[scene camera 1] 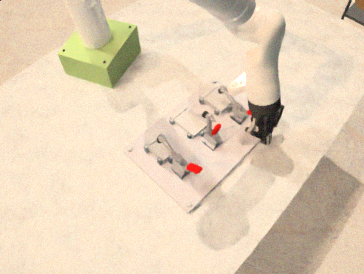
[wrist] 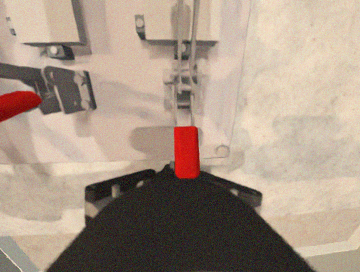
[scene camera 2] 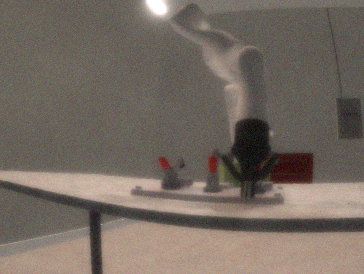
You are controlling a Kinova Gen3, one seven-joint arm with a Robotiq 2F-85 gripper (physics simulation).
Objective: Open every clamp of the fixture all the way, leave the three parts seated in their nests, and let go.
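Where they show: gripper, fingertip midpoint: [scene camera 1: 266, 143] [wrist: 174, 168] [scene camera 2: 246, 200]; arm's base, link origin: [scene camera 1: 96, 37].
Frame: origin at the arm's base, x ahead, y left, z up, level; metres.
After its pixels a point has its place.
Observation:
The fixture plate [scene camera 1: 215, 172] @(z -0.084, x 0.532, y -0.042 m) [scene camera 2: 165, 195] @(z -0.091, x 0.556, y -0.065 m) [wrist: 122, 85] @(z -0.084, x 0.462, y 0.063 m) carries three clamps and three flat parts. The right clamp's red handle [scene camera 1: 249, 113] @(z -0.028, x 0.498, y 0.117 m) [wrist: 186, 152] @(z -0.019, x 0.506, y 0.125 m) points towards my gripper [scene camera 1: 267, 140] @(z -0.090, x 0.568, y 0.118 m) [scene camera 2: 247, 197] @(z -0.090, x 0.568, y 0.118 m), which is shut and empty. The fingers point down by the plate's edge, beside that handle; the wrist view hides their tips. That clamp's arm stretches over the right part [scene camera 1: 214, 101] @(z -0.062, x 0.392, y 0.105 m) [wrist: 160, 20] @(z -0.063, x 0.414, y 0.106 m). The middle clamp's handle [scene camera 1: 216, 130] @(z -0.009, x 0.481, y 0.008 m) [scene camera 2: 213, 164] @(z -0.018, x 0.480, y 0.018 m) [wrist: 19, 105] @(z -0.021, x 0.474, y 0.024 m) stands beside the middle part [scene camera 1: 188, 121] @(z -0.067, x 0.388, y 0.010 m) [wrist: 47, 20] @(z -0.068, x 0.414, y 0.017 m). The left clamp's handle [scene camera 1: 194, 168] @(z -0.011, x 0.514, y -0.097 m) [scene camera 2: 164, 163] @(z -0.019, x 0.518, y -0.090 m) tilts up; its arm reaches above the left part [scene camera 1: 159, 150] @(z -0.058, x 0.405, y -0.106 m).
The green base block [scene camera 1: 100, 55] @(z -0.007, x 0.071, y -0.035 m) stands behind the fixture. A dark red box [scene camera 2: 295, 168] shows at the back right, and a grey wall box [scene camera 2: 349, 118] hangs on the wall. The table's dark front edge [scene camera 2: 175, 217] @(z -0.106, x 0.710, y 0.033 m) runs in front of the plate.

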